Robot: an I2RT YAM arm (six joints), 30 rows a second.
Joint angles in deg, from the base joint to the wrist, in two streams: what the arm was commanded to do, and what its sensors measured. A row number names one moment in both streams.
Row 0, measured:
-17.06 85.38 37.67 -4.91 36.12 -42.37
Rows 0 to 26, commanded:
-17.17 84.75 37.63 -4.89 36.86 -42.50
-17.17 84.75 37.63 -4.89 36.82 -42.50
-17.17 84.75 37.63 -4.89 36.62 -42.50
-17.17 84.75 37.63 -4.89 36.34 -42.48
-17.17 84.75 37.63 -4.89 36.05 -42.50
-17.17 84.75 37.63 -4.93 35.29 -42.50
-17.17 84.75 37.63 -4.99 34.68 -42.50
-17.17 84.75 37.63 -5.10 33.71 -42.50
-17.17 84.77 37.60 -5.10 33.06 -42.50
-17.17 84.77 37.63 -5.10 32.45 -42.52
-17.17 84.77 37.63 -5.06 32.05 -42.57
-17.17 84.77 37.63 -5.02 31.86 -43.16
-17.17 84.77 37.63 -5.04 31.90 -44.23
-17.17 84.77 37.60 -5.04 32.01 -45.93
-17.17 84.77 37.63 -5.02 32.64 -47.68
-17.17 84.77 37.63 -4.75 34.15 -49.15
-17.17 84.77 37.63 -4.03 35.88 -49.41
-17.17 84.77 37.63 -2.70 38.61 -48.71
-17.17 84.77 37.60 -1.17 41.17 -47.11
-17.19 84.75 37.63 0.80 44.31 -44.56
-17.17 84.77 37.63 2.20 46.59 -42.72
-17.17 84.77 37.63 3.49 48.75 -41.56
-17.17 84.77 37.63 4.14 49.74 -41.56
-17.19 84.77 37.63 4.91 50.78 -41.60
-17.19 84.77 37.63 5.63 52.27 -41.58
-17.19 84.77 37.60 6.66 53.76 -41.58
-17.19 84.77 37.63 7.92 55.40 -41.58
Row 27, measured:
-17.10 85.38 37.63 6.11 47.46 -43.57
